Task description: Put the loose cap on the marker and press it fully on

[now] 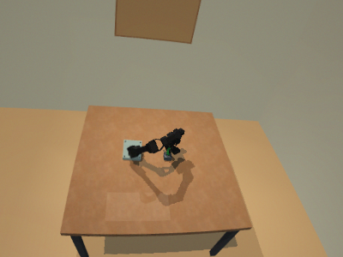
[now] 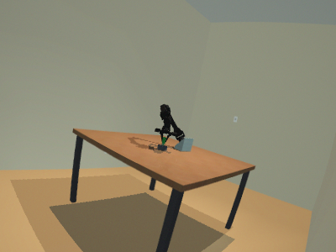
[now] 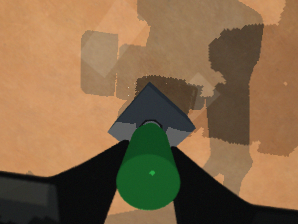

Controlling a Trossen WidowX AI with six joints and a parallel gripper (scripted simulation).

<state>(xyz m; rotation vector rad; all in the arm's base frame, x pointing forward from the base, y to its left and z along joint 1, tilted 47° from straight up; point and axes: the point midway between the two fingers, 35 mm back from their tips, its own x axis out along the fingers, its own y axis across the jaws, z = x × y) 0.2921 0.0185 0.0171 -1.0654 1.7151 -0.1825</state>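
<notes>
The marker cap is 10 mm above my gripper tip. Round my gripper tip: holder block 50 mm below.
</notes>
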